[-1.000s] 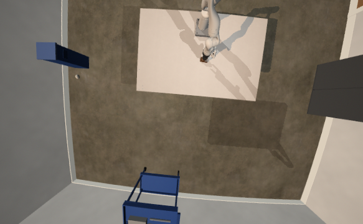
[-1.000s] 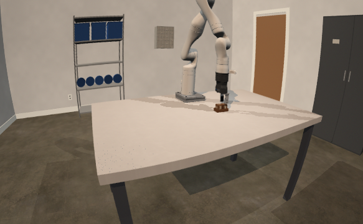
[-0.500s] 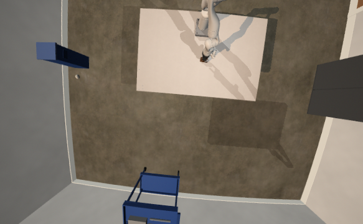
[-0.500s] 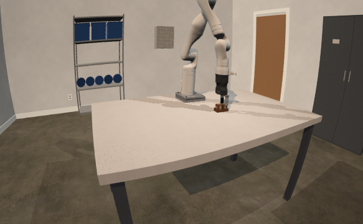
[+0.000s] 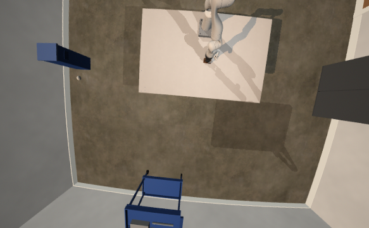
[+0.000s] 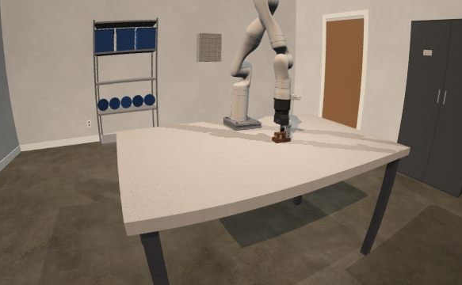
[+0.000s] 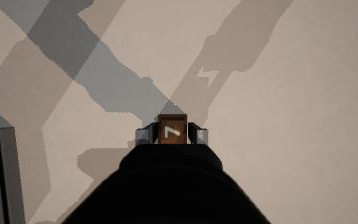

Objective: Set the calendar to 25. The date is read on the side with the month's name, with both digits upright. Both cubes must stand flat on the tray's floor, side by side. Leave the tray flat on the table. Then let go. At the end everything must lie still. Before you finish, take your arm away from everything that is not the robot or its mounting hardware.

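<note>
Now: hand 1 cm past the tray, 2 cm to the left of it and 3 cm above it. Round my hand: brown cube 1 cm behind, 3 cm to the right, 1 cm below.
</note>
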